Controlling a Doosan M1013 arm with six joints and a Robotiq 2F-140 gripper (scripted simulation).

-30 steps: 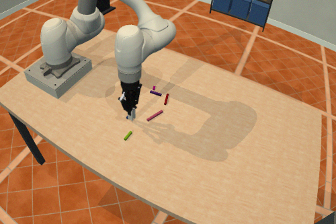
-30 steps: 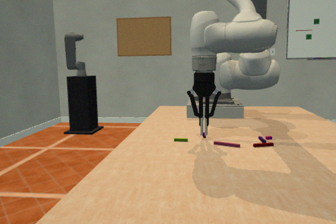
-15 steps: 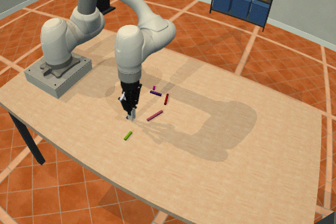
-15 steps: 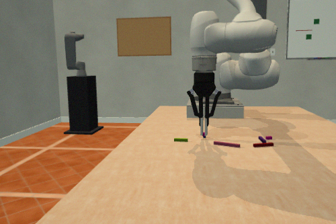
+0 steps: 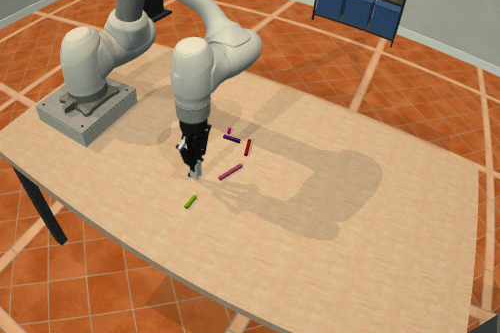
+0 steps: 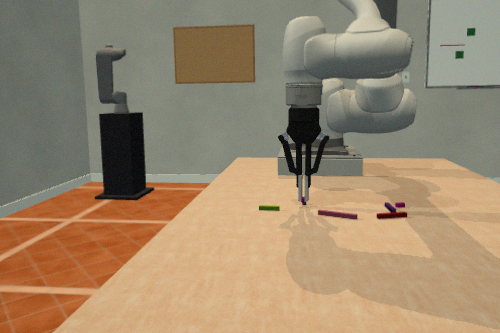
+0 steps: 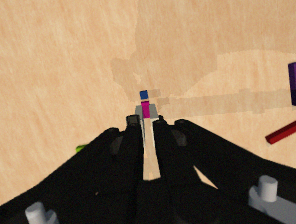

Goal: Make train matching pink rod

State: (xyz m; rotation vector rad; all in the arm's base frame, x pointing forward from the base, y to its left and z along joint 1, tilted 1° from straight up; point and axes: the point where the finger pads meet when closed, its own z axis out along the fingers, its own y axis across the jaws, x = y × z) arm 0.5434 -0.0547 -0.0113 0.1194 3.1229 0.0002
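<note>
The blue rod lies 5 cm below my hand and 2 cm behind it. From my hand the other things lie so: pink rod (8 cm to the left, 7 cm ahead, 5 cm below); lime rod (8 cm to the right, 5 cm below, 4 cm ahead); purple rod (21 cm to the left, 5 cm below).
</note>
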